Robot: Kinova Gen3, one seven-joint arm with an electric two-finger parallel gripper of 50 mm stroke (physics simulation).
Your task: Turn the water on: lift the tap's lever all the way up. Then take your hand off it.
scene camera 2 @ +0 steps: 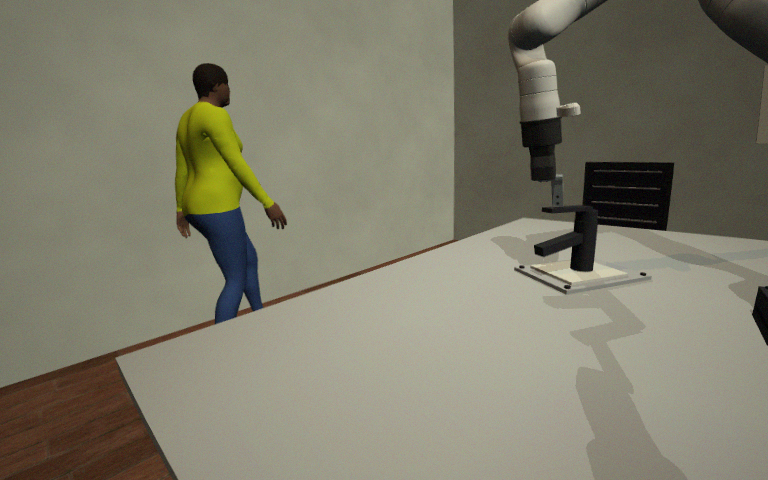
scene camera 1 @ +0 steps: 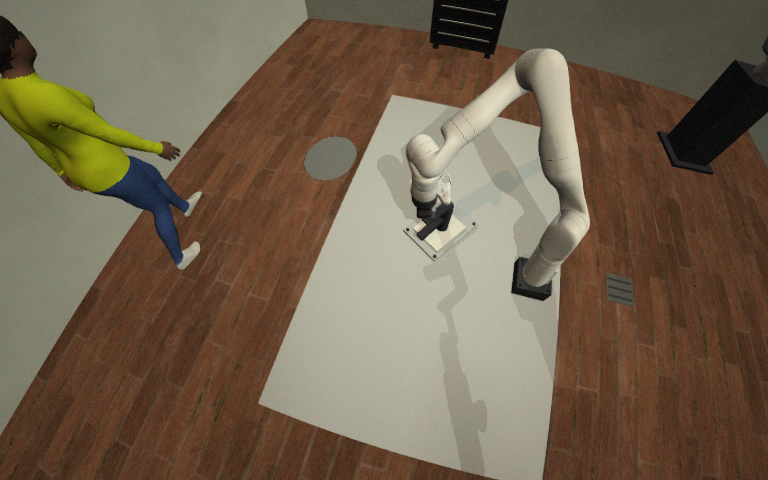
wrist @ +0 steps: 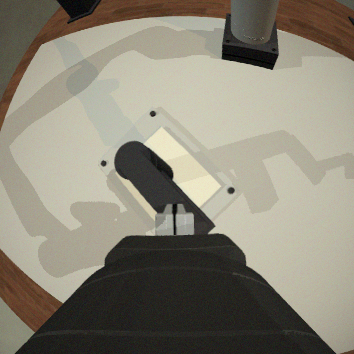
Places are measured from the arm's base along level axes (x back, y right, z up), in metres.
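Where they show: gripper, fingertip midpoint: (scene camera 2: 557, 206) (scene camera 1: 431, 215) (wrist: 174, 214); arm's base, origin of the base link: (scene camera 1: 534, 274) (wrist: 250, 30).
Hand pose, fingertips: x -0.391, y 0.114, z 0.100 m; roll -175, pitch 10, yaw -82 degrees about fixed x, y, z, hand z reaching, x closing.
Observation:
Each offset is from my fingertips to the top centre of the thing. "spot": to the spot under its first point. Level surfaces: height alone.
The black tap @(spot: dx +0.058, dy +0.035, dz -0.073 m) (scene camera 1: 445, 221) (scene camera 2: 584, 243) stands upright on a square plate. Its flat lever @(dx +0.018, dy +0.017, dz -0.002 m) (scene camera 2: 570, 209) (wrist: 155, 185) runs out from the top of the post and looks about level, above the downward-slanting spout @(dx +0.008, dy +0.006, dz -0.059 m) (scene camera 2: 557, 244). My gripper (scene camera 2: 557, 204) (wrist: 174, 214) is shut, with nothing between its fingers. Its tips are right at the upper side of the lever, near the free end, in scene camera 2; whether they touch it I cannot tell. In the wrist view the fingers cover part of the lever's outer end. In scene camera 1 the fingertips are hard to make out.
The tap's clear base plate @(spot: dx +0.111, dy +0.008, dz -0.150 m) (scene camera 1: 455, 240) (scene camera 2: 637, 278) has bolts at its corners and lies on the white table @(dz -0.158 m) (scene camera 1: 362, 350) (scene camera 2: 339, 384). The arm's black base (scene camera 1: 531, 285) (wrist: 250, 54) stands near the table's edge. A person in yellow (scene camera 1: 73, 135) (scene camera 2: 212, 158) stands off beyond the table.

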